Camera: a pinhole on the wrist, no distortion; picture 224 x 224 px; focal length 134.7 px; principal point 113.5 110.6 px. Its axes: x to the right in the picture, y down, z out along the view. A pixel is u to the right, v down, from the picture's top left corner.
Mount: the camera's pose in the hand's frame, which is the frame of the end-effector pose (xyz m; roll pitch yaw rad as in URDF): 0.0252 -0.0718 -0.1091 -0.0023 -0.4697 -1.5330
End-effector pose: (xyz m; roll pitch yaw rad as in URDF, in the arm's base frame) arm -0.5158 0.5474 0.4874 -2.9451 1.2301 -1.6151
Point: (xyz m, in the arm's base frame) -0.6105 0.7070 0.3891
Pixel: 88 120
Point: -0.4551 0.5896 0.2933
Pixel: 161 201
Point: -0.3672 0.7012 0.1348
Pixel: 192 209
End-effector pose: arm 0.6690 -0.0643 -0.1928 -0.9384 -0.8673 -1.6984
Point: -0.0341 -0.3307 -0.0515
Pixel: behind the camera
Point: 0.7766 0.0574 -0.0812
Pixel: 190 95
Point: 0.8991 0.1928 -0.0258
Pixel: 211 80
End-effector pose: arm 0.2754 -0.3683 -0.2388 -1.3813 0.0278 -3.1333
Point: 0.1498 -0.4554 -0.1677
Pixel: 173 181
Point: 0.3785 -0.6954 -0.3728
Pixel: 97 79
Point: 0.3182 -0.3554 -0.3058
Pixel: 29 51
